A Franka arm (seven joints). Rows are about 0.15 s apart.
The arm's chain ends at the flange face. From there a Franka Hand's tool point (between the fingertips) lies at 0.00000 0.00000 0.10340 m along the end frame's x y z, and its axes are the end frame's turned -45 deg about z.
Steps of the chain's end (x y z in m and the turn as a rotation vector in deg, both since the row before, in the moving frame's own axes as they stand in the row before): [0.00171, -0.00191, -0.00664, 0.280, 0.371, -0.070]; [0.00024, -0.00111, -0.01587, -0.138, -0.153, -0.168]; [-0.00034, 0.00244, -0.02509, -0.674, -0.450, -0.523]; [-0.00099, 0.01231, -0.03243, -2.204, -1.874, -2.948]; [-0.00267, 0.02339, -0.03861, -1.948, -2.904, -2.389]
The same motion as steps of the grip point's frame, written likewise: [0.00339, -0.00003, -0.00664, -0.064, 0.460, -0.070]; [0.00058, -0.00063, -0.01587, 0.011, -0.206, -0.168]; [-0.00340, 0.00178, -0.02510, -0.158, -0.795, -0.523]; [-0.01459, 0.00856, -0.03256, -0.233, -2.884, -2.948]; [-0.02464, 0.01356, -0.03880, 0.676, -3.431, -2.389]
